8 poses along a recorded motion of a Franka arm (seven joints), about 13 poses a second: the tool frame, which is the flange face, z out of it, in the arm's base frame.
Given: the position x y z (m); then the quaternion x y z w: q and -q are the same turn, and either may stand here.
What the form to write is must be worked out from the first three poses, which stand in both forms.
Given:
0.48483 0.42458 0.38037 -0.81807 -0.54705 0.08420 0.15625
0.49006 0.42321 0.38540 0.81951 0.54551 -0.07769 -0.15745
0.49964 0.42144 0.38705 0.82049 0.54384 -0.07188 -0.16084
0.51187 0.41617 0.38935 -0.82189 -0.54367 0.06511 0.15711
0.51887 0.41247 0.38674 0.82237 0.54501 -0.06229 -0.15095
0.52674 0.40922 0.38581 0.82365 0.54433 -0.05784 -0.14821
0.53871 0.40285 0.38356 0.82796 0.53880 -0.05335 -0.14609
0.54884 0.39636 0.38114 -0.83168 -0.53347 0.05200 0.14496
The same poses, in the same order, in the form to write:
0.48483 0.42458 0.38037 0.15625 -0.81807 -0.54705 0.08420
0.49006 0.42321 0.38540 0.15745 -0.81951 -0.54551 0.07769
0.49964 0.42144 0.38705 0.16084 -0.82049 -0.54384 0.07188
0.51187 0.41617 0.38935 0.15711 -0.82189 -0.54367 0.06511
0.51887 0.41247 0.38674 0.15095 -0.82237 -0.54501 0.06229
0.52674 0.40922 0.38581 0.14821 -0.82365 -0.54433 0.05784
0.53871 0.40285 0.38356 0.14609 -0.82796 -0.53880 0.05335
0.54884 0.39636 0.38114 0.14496 -0.83168 -0.53347 0.05200

